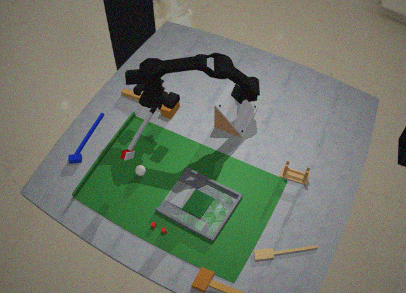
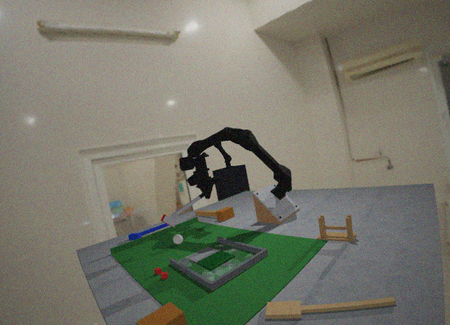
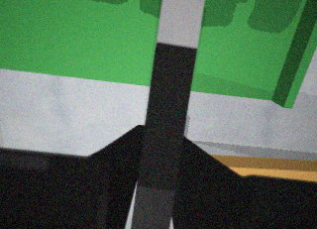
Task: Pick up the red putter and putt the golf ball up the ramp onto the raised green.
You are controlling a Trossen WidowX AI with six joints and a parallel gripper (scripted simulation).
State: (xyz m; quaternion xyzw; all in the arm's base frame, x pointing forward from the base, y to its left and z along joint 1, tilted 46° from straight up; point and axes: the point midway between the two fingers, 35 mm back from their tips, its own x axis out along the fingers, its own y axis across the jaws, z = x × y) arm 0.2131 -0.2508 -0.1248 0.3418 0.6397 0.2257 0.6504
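Now: gripper tip 120 mm short of the red putter and 10 mm to the left of it. From my gripper tip the other things lie so: white golf ball: 230 mm ahead, 10 mm to the left, 120 mm below; blue putter: 170 mm ahead, 300 mm to the right, 130 mm below; wooden stand: 30 mm ahead, 590 mm to the left, 110 mm below.
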